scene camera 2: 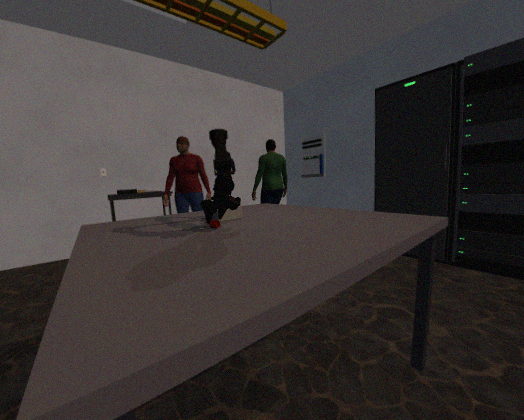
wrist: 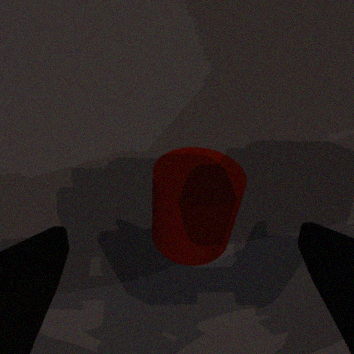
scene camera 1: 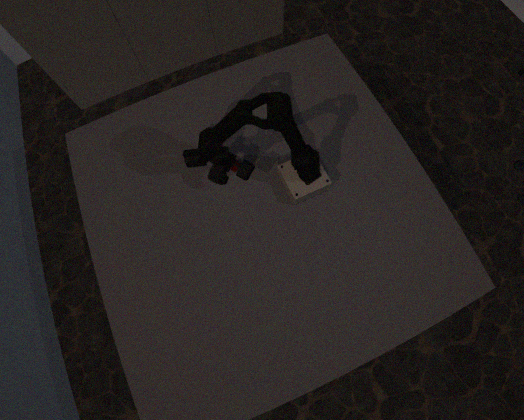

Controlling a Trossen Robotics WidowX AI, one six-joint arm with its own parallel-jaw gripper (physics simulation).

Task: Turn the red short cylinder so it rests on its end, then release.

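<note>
The red short cylinder [scene camera 1: 234, 168] [scene camera 2: 215, 224] [wrist: 192, 207] lies on its side on the table. In the wrist view its curved side faces the camera, with a dark shadow across it. In scene camera 1 the gripper hides most of it. My gripper [scene camera 1: 232, 173] [wrist: 185, 236] is open, with nothing held. In the wrist view its two black fingers stand wide apart at the lower left and lower right, and the cylinder shows between and a little beyond them. Contact with the cylinder does not show.
The arm stands on a pale base plate [scene camera 1: 295, 185] on the grey table [scene camera 1: 250, 280] [scene camera 2: 280, 260]. Shadows of the arm fall around the cylinder. Behind the table in scene camera 2 are a person in red [scene camera 2: 188, 172], a person in green [scene camera 2: 271, 170] and a dark cabinet [scene camera 2: 415, 150].
</note>
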